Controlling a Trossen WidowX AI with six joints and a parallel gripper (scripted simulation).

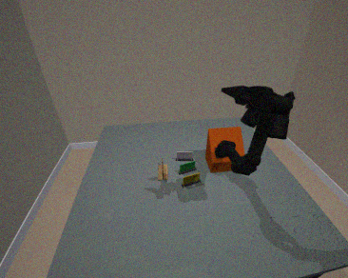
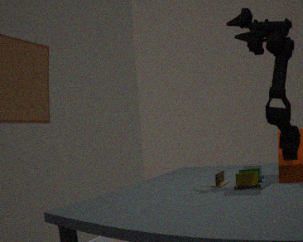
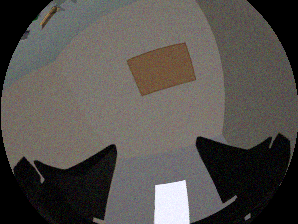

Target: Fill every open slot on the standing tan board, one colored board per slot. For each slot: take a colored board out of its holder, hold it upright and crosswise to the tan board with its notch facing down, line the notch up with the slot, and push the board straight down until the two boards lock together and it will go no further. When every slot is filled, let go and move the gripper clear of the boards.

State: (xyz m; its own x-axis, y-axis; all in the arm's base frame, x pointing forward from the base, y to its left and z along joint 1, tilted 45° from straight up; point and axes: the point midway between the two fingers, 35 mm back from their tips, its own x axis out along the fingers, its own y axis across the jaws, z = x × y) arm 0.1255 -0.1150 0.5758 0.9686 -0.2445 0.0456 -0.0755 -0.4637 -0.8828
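The grey board is 6 cm ahead of my gripper tip, 42 cm to the right of it and 60 cm below it. From my gripper tip the other things lie so: tan board 21 cm ahead, 31 cm to the right, 60 cm below; yellow board 5 cm ahead, 20 cm to the right, 60 cm below; green board 5 cm ahead, 31 cm to the right, 60 cm below.
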